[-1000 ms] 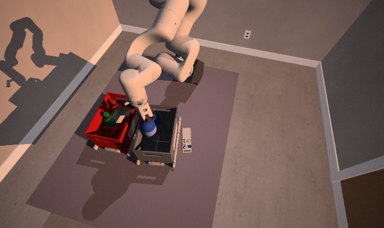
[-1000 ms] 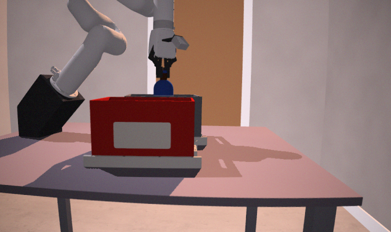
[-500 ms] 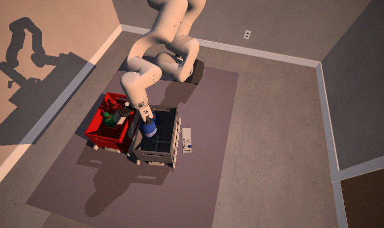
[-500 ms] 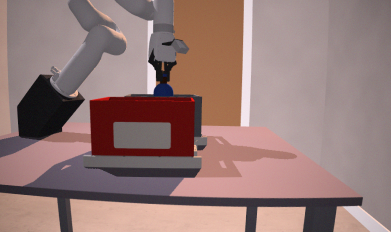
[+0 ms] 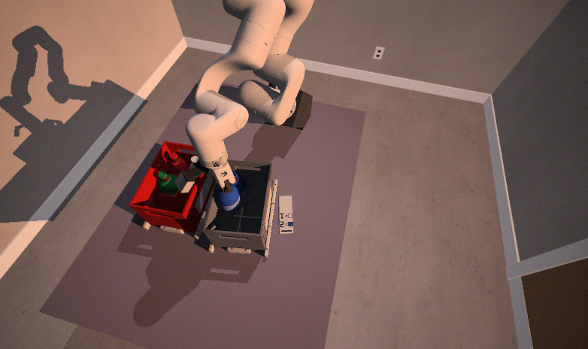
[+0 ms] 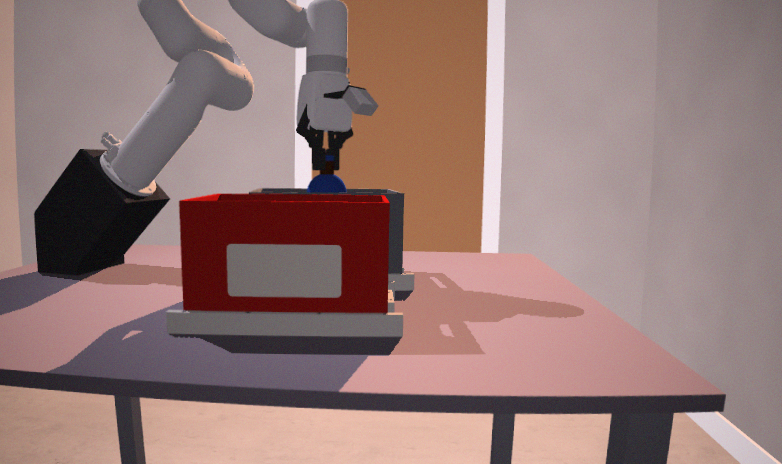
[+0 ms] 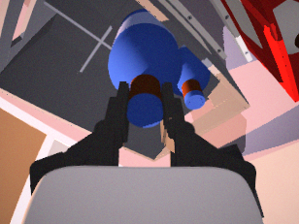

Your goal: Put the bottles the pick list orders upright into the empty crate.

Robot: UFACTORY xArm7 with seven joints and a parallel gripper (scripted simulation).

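Right now my hand is 40 mm to the right of the grey crate and 150 mm above it. Also, from my hand: white bottle (140 mm behind, 150 mm to the right, 150 mm below); then red crate (60 mm behind, 200 mm to the right, 150 mm below); then green bottle (60 mm behind, 250 mm to the right, 150 mm below).
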